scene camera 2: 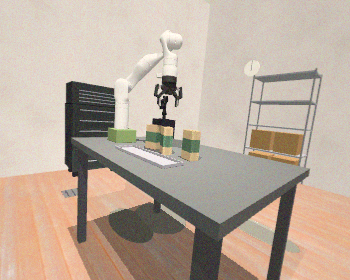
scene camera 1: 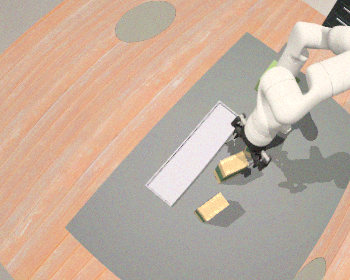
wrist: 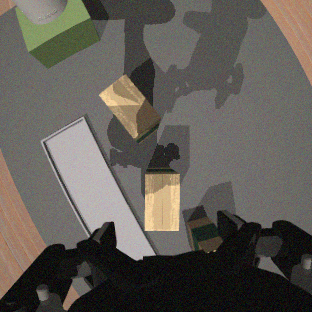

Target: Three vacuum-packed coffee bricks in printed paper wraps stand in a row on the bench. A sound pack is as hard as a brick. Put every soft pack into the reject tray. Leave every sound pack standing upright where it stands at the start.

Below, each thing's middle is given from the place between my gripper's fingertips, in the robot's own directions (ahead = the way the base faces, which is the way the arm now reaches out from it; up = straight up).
Now: hand 260 mm above the white reject tray point(scene camera 1: 174, 177), 130 mm to the left of it and 20 mm short of it.
